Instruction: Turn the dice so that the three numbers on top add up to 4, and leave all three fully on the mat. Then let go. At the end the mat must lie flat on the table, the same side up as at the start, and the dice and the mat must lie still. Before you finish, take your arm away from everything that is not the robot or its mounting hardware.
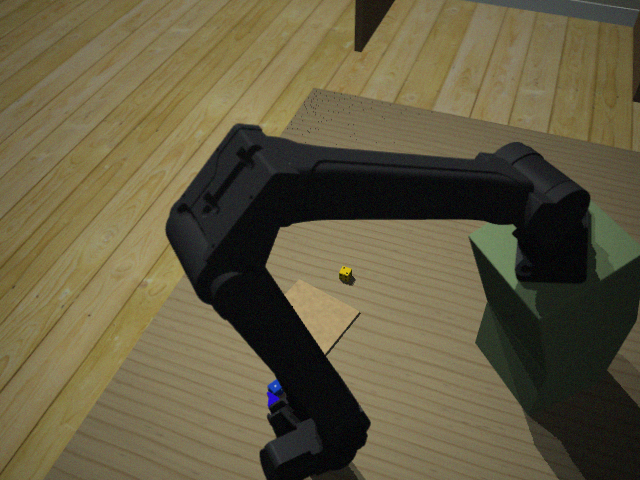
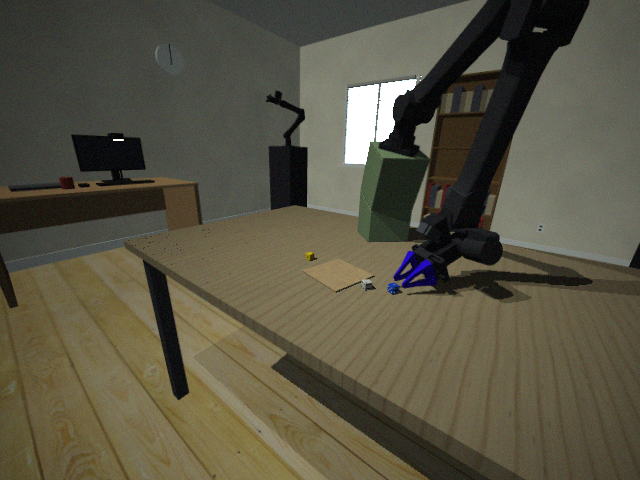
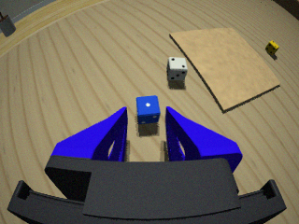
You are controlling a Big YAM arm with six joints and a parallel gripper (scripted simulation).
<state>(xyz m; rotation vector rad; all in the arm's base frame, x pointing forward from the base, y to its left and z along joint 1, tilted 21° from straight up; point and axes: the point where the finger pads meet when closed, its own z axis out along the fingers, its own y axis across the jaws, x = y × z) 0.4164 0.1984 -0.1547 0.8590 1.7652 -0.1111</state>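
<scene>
My gripper is now 20 mm above the blue die, 10 mm to the left of it and 10 mm short of it. The rest, counted from my hand: tan mat: 170 mm to the right, 30 mm below, 10 mm ahead; then yellow die: 290 mm to the right, 30 mm behind, 20 mm below; then white die: 70 mm to the right, 40 mm ahead, 20 mm below.
</scene>
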